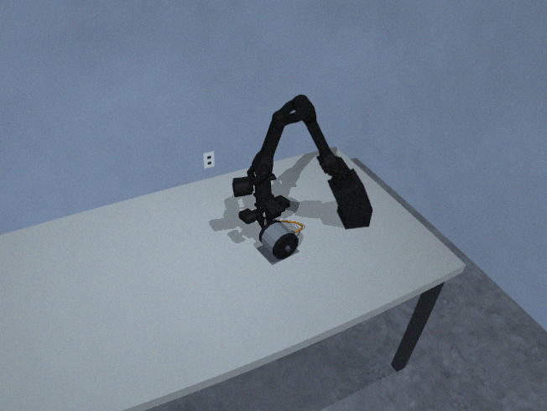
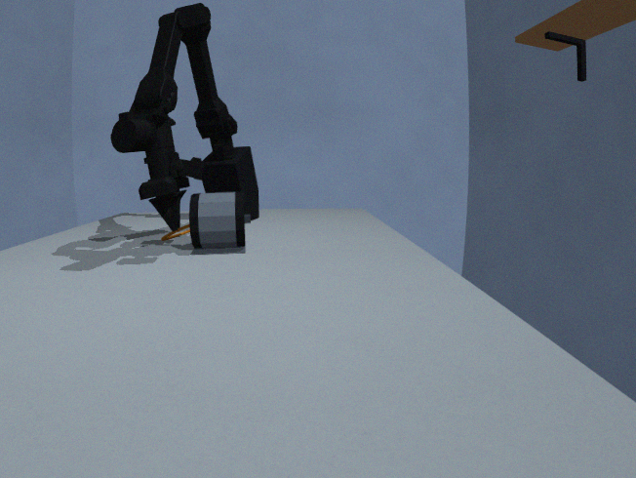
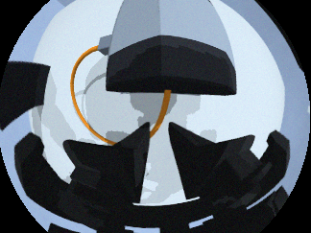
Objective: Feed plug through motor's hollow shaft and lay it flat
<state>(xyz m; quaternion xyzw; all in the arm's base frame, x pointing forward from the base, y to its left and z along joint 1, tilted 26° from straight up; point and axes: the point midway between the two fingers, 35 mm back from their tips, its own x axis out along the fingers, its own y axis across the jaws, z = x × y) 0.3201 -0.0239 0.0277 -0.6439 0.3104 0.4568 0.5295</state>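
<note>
The plug is 14 cm to the left of my hand, 2 cm below it and 2 cm behind it.
</note>
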